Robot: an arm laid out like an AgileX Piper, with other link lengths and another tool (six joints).
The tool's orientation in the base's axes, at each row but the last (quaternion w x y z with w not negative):
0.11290, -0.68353, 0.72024, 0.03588
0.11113, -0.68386, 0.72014, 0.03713
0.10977, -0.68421, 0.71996, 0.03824
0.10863, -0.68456, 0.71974, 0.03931
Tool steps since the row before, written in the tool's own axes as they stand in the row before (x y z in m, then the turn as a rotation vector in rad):
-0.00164, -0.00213, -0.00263, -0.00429, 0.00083, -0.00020
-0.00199, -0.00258, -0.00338, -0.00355, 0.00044, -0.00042
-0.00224, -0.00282, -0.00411, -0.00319, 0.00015, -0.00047
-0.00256, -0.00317, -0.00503, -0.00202, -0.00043, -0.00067
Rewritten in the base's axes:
0.00188, 0.00093, 0.00312, -0.00067, 0.00420, 0.00102
0.00227, 0.00109, 0.00396, -0.00034, 0.00341, 0.00111
0.00246, 0.00117, 0.00474, -0.00007, 0.00303, 0.00111
0.00274, 0.00128, 0.00573, 0.00044, 0.00181, 0.00112

